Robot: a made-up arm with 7 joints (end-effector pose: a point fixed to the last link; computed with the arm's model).
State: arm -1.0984 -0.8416 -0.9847 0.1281 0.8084 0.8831 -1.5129
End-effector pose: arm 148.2 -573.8 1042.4 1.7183 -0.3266 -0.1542
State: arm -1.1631 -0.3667 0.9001 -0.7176 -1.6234 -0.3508 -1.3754
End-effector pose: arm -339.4 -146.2 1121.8 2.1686 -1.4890 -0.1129
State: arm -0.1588 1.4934 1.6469 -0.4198 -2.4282 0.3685 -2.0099
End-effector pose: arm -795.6 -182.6 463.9 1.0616 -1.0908 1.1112
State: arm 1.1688 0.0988 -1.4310 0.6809 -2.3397 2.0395 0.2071
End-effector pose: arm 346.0 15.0 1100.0 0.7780 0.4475 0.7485
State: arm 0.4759 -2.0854 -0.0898 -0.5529 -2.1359 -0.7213 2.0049
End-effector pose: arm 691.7 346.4 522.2 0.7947 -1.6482 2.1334
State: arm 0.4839 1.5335 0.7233 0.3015 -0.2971 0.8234 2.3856
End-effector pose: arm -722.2 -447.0 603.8 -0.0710 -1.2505 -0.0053
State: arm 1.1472 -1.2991 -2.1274 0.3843 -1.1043 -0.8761 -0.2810
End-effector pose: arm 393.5 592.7 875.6 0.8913 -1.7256 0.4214
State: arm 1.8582 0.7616 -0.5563 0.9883 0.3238 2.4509 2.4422
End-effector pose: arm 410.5 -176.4 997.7 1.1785 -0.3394 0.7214
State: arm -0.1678 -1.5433 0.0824 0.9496 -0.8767 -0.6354 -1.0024
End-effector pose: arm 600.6 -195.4 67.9 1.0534 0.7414 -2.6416
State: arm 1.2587 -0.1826 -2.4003 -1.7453 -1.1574 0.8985 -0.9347
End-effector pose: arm -128.4 467.3 486.3 -1.0162 -1.2927 1.1092
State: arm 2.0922 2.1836 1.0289 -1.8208 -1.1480 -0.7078 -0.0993
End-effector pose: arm 474.2 246.3 274.2 1.2579 -0.3382 0.0995
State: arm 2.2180 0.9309 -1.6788 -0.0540 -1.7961 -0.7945 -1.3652
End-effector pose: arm 343.2 -574.0 873.8 -2.7744 -0.0317 1.2530
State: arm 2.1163 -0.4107 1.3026 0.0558 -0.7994 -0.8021 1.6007
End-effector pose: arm -162.5 444.4 1143.3 -2.5080 -1.2214 1.3411
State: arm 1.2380 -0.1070 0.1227 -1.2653 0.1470 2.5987 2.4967
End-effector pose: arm 114.2 -369.0 816.4 2.1445 -1.7272 0.1704
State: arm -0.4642 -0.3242 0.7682 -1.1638 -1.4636 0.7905 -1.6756
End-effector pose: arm -390.4 -197.8 983.3 1.2658 -1.2932 0.3886
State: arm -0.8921 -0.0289 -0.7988 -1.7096 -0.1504 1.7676 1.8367
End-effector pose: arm -74.0 435.9 532.5 0.9409 2.2318 1.3632
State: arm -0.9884 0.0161 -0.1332 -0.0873 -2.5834 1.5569 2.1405
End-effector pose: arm 119.4 122.4 1253.3 0.4369 -0.3199 1.7064
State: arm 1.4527 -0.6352 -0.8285 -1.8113 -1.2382 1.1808 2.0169
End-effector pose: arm -345.8 -170.3 625.7 0.9297 -0.7255 -1.1234
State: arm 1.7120 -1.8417 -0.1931 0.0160 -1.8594 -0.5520 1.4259
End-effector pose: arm -32.0 868.2 394.5 2.1048 -0.2670 2.0414
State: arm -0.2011 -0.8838 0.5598 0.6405 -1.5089 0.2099 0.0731
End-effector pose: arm 803.6 -35.1 811.2 2.2331 -0.3764 -0.0596
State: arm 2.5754 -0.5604 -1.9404 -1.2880 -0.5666 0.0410 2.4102
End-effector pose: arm -472.4 -268.7 759.2 0.0987 -0.5499 -0.0404
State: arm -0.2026 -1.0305 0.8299 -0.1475 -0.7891 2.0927 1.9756
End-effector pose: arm 443.4 -290.9 977.5 -0.3537 -0.1093 -1.1708
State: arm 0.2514 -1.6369 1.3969 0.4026 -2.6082 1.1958 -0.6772
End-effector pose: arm 709.9 423.7 491.8 1.2609 1.2912 0.6790
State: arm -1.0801 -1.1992 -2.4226 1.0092 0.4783 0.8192 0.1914
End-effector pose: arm -17.4 -495.4 1100.6 0.3062 -1.6886 -0.2092
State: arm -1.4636 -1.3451 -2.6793 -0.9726 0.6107 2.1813 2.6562
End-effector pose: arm 338.3 -478.0 345.8 -1.7726 1.3453 -0.4165
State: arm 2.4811 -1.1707 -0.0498 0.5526 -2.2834 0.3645 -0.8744
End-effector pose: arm -646.7 533.9 564.6 -0.0171 0.5536 1.6657
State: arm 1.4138 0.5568 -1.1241 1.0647 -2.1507 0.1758 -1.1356
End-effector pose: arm 417.3 -224.5 1130.7 1.4371 -0.1601 -0.6065
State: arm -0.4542 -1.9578 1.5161 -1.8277 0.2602 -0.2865 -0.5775
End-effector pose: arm -59.7 -572.6 375.2 -1.8403 1.0178 -1.1640
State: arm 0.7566 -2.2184 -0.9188 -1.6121 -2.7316 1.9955 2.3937
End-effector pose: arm -28.4 532.5 373.4 -0.9498 -2.1347 -1.7678
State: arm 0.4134 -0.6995 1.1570 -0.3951 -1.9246 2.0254 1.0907
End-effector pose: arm 276.1 -43.6 1139.5 -0.9070 -0.3464 -2.1589
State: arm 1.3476 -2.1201 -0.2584 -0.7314 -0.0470 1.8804 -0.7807
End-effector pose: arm 155.5 666.8 532.4 -1.0720 -1.7176 -2.0301
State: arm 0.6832 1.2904 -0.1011 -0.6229 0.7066 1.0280 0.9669
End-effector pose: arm -523.5 -604.5 320.2 0.9847 -1.4723 -1.2633
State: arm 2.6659 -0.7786 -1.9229 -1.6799 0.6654 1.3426 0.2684
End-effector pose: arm -313.3 -336.7 564.6 1.5600 -1.4518 -0.9352
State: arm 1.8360 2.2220 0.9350 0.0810 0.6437 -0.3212 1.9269
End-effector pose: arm 147.4 -731.3 58.1 0.0321 -1.9469 -0.0466
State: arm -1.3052 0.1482 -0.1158 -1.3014 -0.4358 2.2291 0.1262
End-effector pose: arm -106.1 467.1 627.3 -1.1477 1.0205 1.0193
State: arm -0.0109 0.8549 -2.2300 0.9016 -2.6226 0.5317 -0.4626
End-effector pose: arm -659.4 -409.0 750.6 0.5508 -1.3396 -2.4174
